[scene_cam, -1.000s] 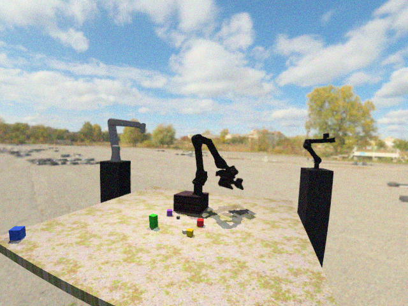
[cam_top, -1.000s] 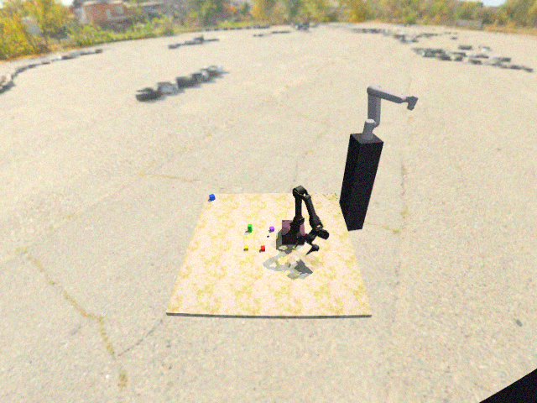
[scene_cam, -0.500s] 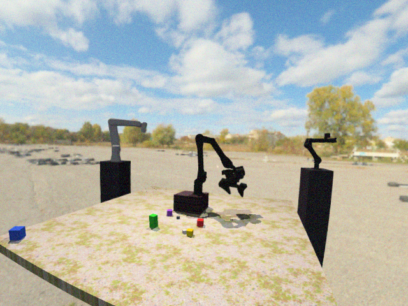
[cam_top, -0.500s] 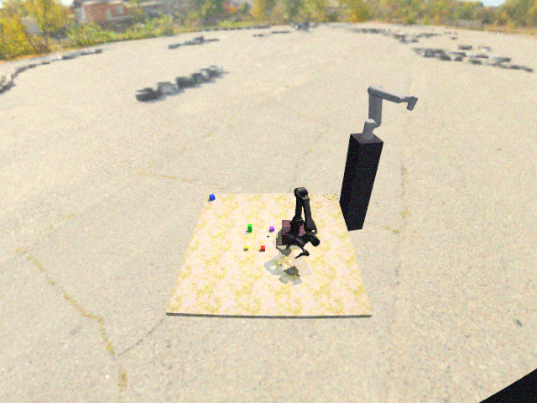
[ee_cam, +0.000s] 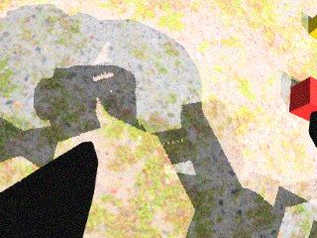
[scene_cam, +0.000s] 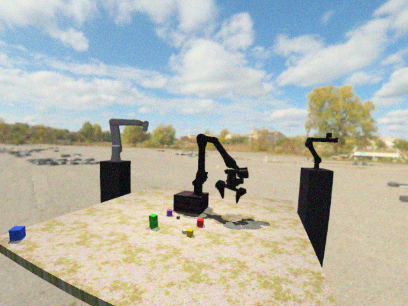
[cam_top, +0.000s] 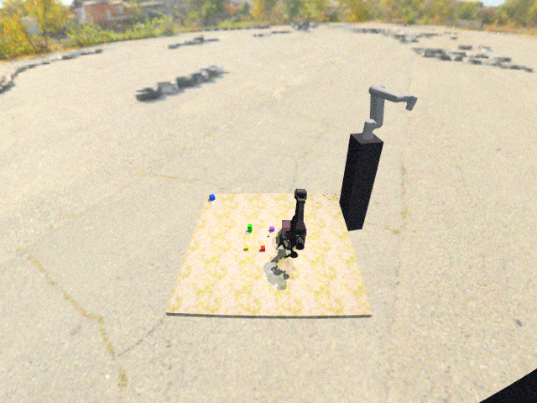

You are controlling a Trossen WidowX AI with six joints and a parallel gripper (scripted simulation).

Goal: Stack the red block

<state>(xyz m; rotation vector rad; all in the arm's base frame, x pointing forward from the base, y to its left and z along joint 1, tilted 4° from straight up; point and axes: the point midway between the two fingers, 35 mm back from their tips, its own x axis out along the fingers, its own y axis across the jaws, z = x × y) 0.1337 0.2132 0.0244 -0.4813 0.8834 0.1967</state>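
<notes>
My gripper tip is now 15 cm to the left of the red block, 11 cm short of it and 10 cm above it. From my gripper tip the other things lie so: purple block 35 cm to the right, 10 cm below, 1 cm ahead; then tiny dark cube 29 cm to the right, 10 cm below, 5 cm ahead; then yellow block 23 cm ahead, 18 cm to the right, 10 cm below.
</notes>
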